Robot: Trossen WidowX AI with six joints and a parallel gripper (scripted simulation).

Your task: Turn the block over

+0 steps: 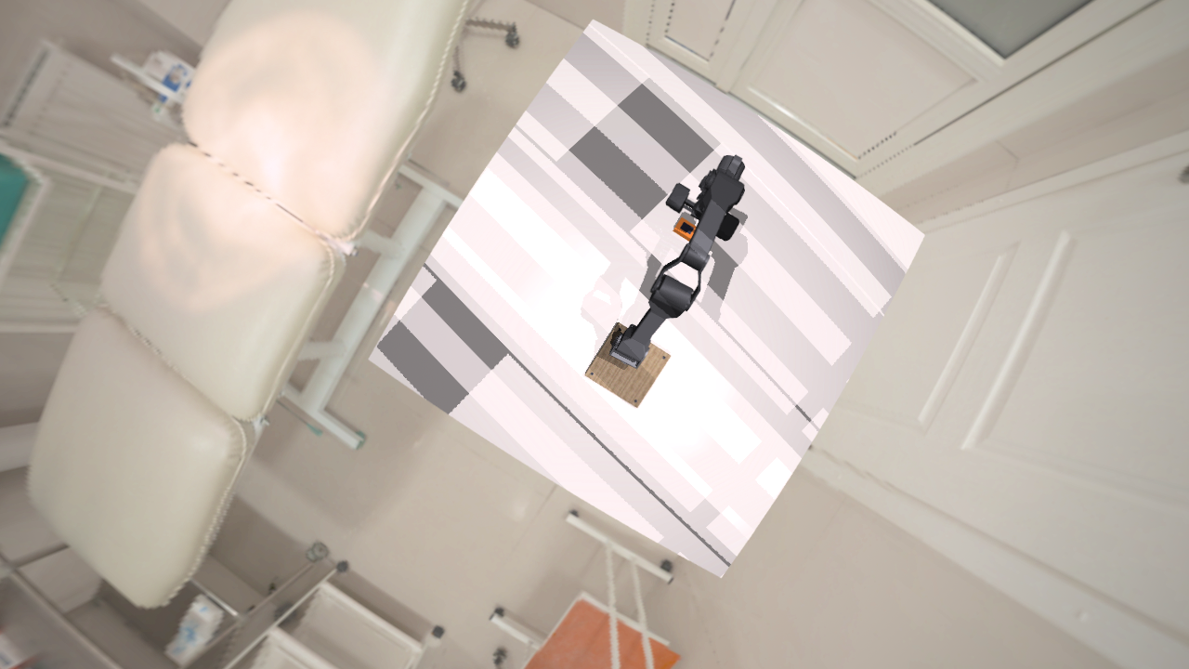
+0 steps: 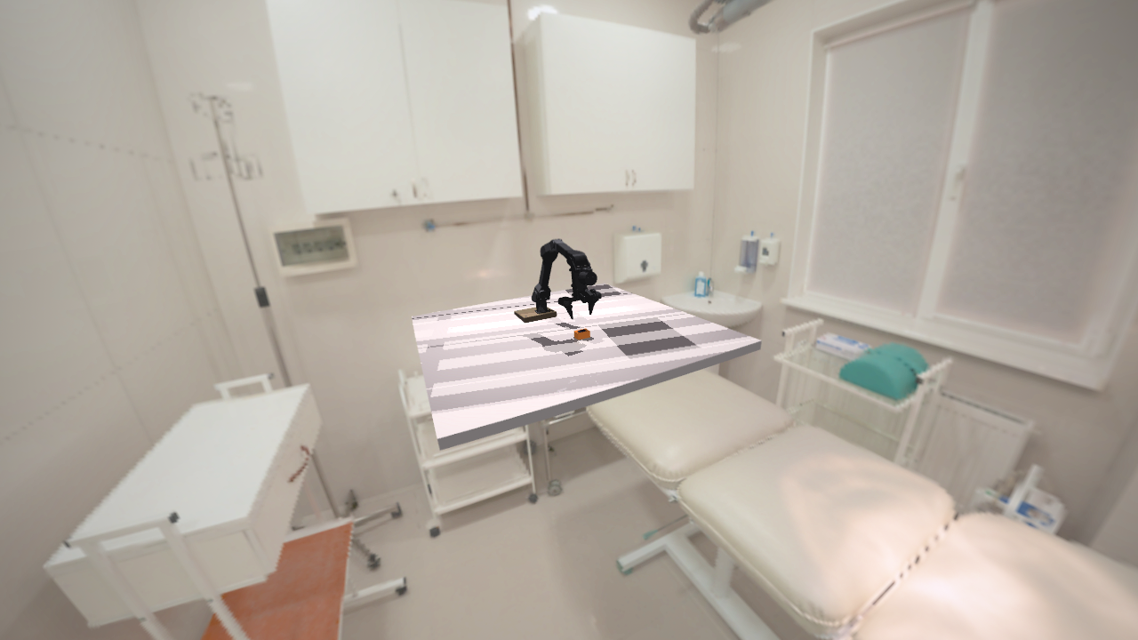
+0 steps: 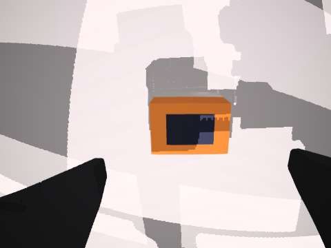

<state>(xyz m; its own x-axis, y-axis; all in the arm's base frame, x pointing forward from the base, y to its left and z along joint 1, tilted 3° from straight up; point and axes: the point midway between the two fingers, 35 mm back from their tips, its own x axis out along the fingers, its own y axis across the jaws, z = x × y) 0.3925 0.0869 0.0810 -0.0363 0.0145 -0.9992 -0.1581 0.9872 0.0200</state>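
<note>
The orange block is 7 cm below my gripper tip.
</note>
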